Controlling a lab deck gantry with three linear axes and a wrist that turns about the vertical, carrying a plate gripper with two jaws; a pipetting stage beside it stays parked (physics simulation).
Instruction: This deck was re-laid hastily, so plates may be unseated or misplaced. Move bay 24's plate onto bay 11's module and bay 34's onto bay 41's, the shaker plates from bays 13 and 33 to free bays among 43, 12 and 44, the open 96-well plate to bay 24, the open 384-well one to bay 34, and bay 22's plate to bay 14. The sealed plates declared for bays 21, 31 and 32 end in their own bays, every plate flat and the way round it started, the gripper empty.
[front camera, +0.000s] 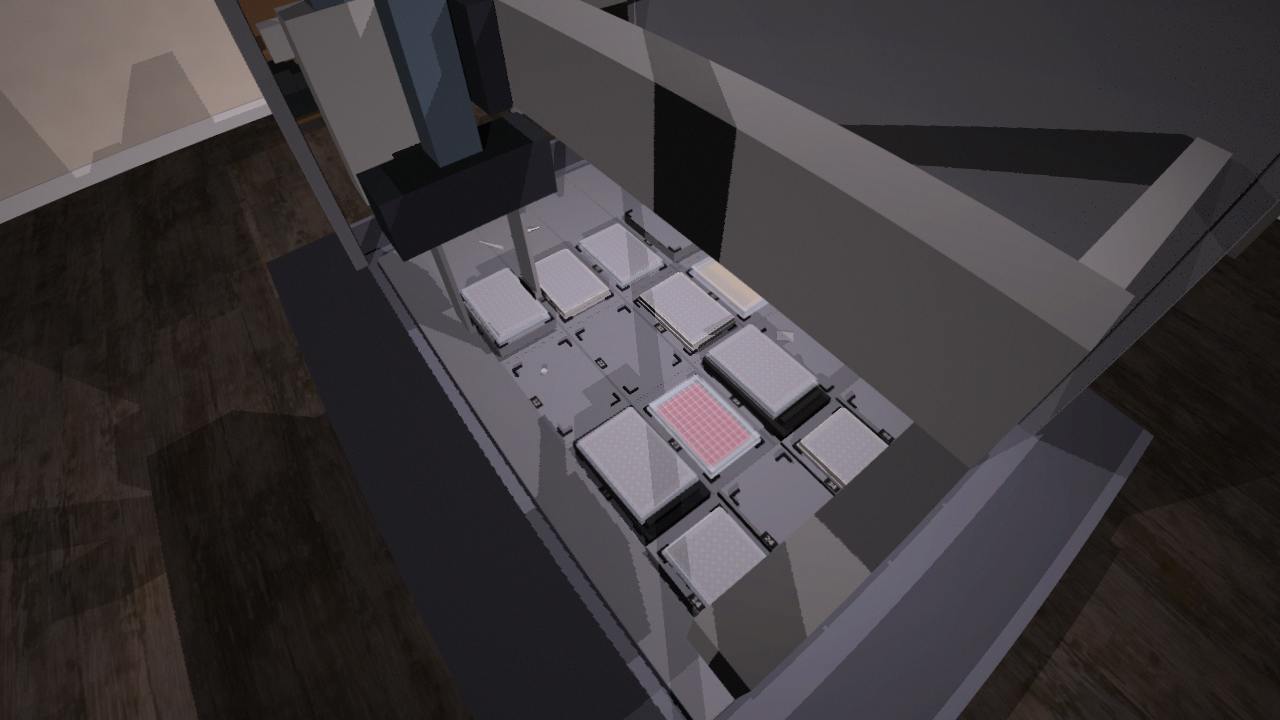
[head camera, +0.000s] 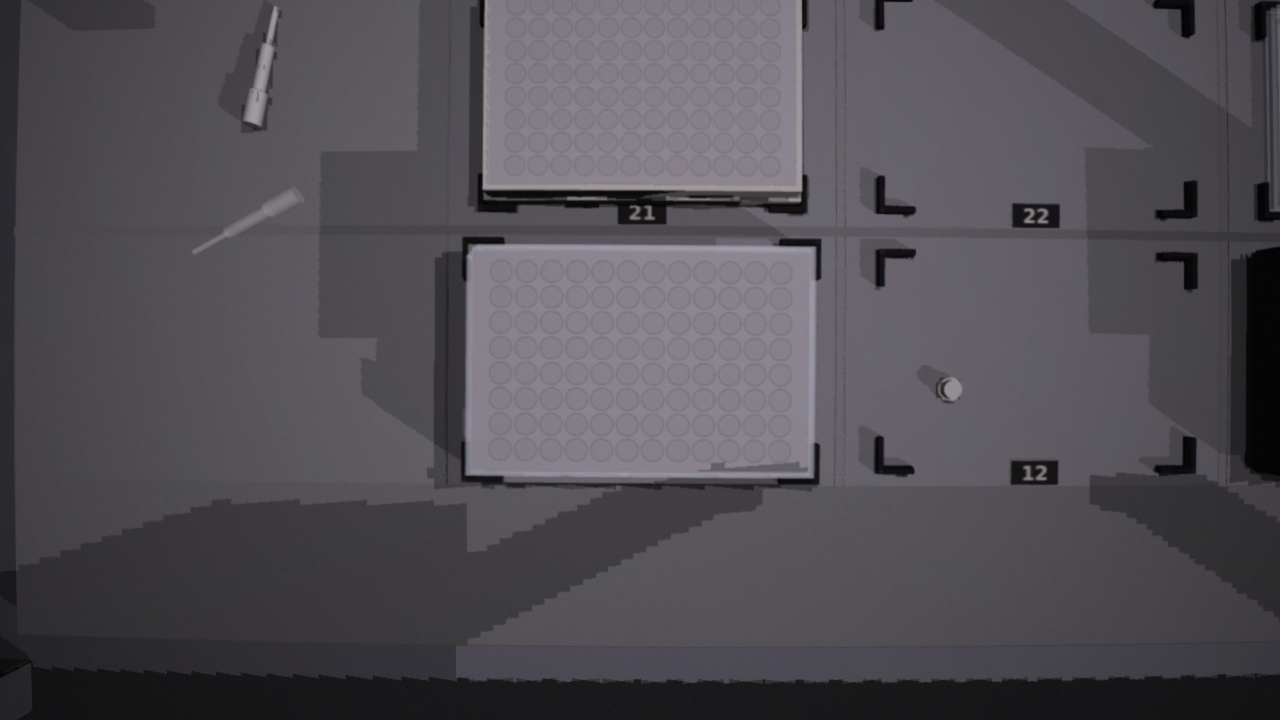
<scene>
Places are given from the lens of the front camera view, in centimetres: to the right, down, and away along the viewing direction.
gripper (front camera: 499, 305): -16, -6, 61
tan 384-well plate (front camera: 744, 301): 16, -9, 80
bay 11's module (front camera: 542, 329): -14, -4, 78
bay 14 (front camera: 677, 530): 4, 19, 59
The marked spots on the bay 11's module and the bay 14 are 35 cm apart.
</scene>
